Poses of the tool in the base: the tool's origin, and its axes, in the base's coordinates. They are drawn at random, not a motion.
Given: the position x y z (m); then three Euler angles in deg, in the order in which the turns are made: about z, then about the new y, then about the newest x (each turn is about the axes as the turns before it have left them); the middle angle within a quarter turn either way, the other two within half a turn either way.
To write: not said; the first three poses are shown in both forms.
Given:
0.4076, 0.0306, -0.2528, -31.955, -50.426, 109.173
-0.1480, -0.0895, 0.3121, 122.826, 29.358, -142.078
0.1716, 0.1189, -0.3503, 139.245, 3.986, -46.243
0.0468, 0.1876, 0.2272, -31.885, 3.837, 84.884
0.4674, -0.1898, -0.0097, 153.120, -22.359, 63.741
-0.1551, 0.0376, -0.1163, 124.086, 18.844, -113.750
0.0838, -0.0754, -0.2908, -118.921, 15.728, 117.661
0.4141, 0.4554, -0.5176, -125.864, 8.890, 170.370
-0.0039, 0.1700, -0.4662, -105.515, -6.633, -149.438
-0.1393, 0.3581, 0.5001, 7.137, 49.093, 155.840
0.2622, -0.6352, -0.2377, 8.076, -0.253, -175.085
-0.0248, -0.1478, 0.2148, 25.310, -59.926, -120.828
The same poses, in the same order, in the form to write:
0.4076, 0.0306, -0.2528, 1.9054, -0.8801, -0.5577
-0.1480, -0.0895, 0.3121, -2.4797, 0.5124, 2.1437
0.1716, 0.1189, -0.3503, -0.8071, 0.0696, 2.4303
0.0468, 0.1876, 0.2272, 1.4815, 0.0670, -0.5565
0.4674, -0.1898, -0.0097, 1.1125, -0.3902, 2.6724
-0.1551, 0.0376, -0.1163, -1.9853, 0.3289, 2.1657
0.0838, -0.0754, -0.2908, 2.0536, 0.2745, -2.0756
0.4141, 0.4554, -0.5176, 2.9735, 0.1552, -2.1967
-0.0039, 0.1700, -0.4662, -2.6082, -0.1158, -1.8416
-0.1393, 0.3581, 0.5001, 2.7199, 0.8568, 0.1246
0.2622, -0.6352, -0.2377, -3.0558, -0.0044, 0.1410
-0.0248, -0.1478, 0.2148, -2.1088, -1.0459, 0.4417

